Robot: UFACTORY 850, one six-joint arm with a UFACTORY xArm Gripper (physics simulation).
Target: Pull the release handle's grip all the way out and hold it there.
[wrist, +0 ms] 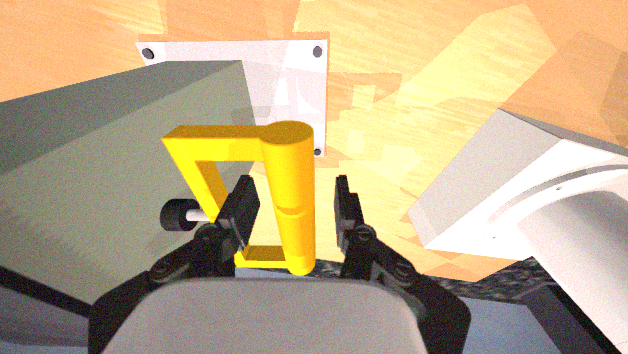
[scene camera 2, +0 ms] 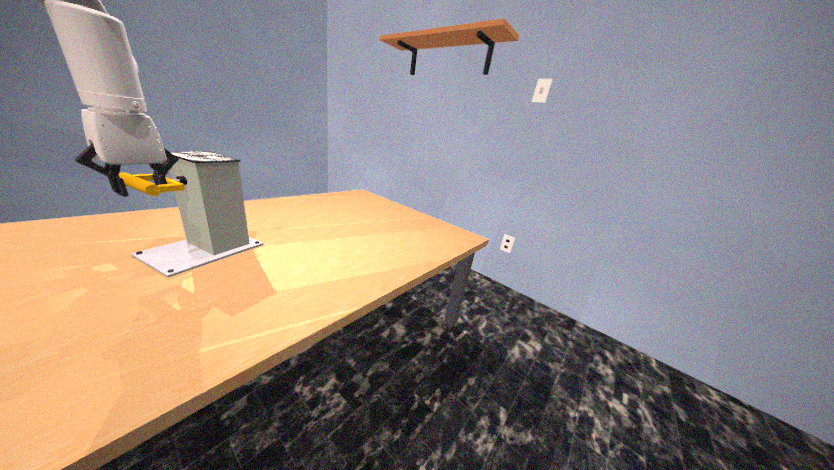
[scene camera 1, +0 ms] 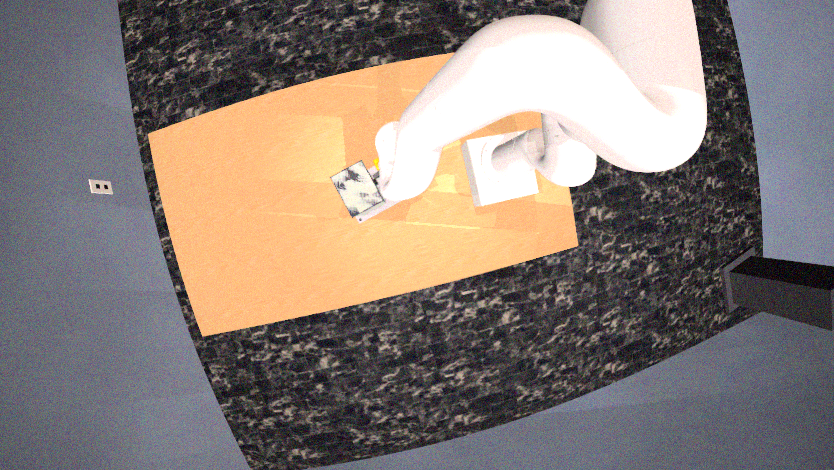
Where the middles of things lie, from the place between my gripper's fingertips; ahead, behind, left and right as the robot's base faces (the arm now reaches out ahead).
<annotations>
The white base plate (scene camera 2: pixel 172 259) is 90 mm ahead of my hand, 10 mm to the left of it and 180 mm below it.
</annotations>
